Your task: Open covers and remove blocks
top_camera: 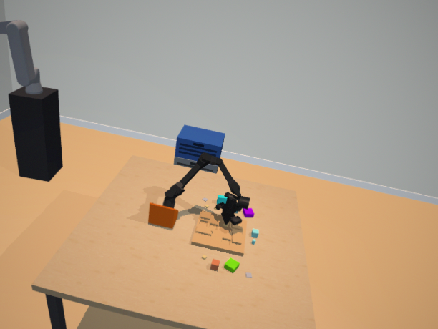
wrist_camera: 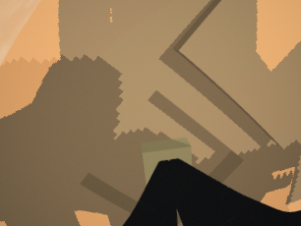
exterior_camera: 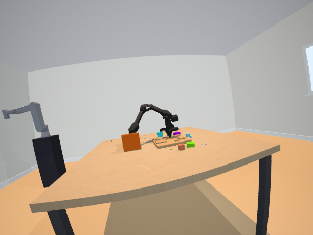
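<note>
The wooden puzzle board lies 30 mm behind my gripper tip and 50 mm to the right of it. The rest, counted from my gripper tip: blue-teal cube 60 mm ahead, 170 mm to the left; then purple block 150 mm ahead, 160 mm to the left, 10 mm below; then light cyan block 180 mm ahead, 40 mm to the right.
</note>
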